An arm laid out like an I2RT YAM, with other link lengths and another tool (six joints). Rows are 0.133 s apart.
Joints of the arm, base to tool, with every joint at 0 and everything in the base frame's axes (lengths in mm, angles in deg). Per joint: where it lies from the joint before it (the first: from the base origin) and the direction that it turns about. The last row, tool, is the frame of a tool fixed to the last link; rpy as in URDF.
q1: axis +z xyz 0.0 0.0 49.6
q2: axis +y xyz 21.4 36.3 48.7
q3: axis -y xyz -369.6 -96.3 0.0
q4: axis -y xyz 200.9 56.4 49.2
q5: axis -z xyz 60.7 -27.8 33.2
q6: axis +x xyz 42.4 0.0 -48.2
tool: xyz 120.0 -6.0 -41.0 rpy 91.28 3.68 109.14
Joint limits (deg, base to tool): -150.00..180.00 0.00..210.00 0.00..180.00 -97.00..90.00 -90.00..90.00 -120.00..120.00
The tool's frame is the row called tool.
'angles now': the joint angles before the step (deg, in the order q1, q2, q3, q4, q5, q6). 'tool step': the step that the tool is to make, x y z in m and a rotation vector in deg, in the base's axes. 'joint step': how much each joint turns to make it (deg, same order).
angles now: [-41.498, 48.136, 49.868, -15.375, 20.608, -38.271]
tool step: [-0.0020, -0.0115, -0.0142, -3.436, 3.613, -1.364]
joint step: [-2.727, 0.823, -6.561, 9.001, -0.222, -5.503]
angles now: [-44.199, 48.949, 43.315, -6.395, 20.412, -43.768]
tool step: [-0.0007, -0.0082, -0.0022, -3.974, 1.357, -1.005]
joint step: [-0.994, 0.530, -4.421, 8.191, 0.694, -3.973]
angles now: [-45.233, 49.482, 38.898, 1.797, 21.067, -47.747]
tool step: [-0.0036, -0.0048, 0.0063, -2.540, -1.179, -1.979]
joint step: [-0.789, 0.261, -1.255, 4.464, 1.299, -0.833]
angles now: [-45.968, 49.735, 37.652, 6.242, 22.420, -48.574]
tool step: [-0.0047, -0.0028, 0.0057, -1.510, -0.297, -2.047]
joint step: [-0.104, 0.182, -0.119, 1.880, 2.009, -0.720]
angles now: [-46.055, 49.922, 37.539, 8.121, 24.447, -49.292]
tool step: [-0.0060, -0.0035, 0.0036, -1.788, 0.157, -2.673]
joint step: [-0.022, 0.386, -0.974, 3.117, 2.726, -1.327]
